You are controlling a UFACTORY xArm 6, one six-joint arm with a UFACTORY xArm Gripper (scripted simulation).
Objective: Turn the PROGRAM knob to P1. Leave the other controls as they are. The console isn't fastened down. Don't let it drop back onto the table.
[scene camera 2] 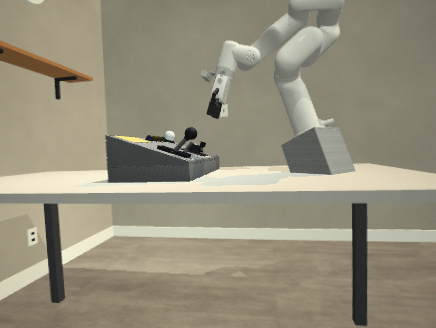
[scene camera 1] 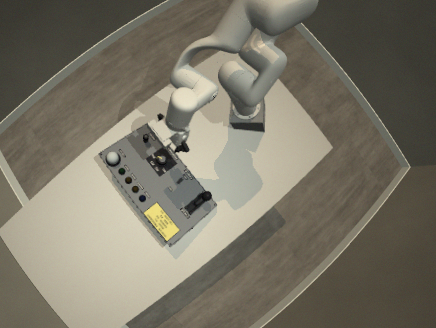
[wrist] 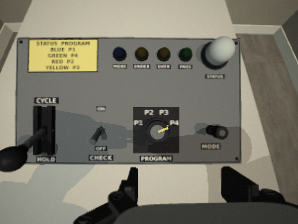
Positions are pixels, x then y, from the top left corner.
Scene:
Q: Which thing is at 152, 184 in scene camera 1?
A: A grey console.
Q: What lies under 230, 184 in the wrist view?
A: My gripper.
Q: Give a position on a grey console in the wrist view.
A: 73, 85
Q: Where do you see a grey console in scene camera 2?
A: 129, 159

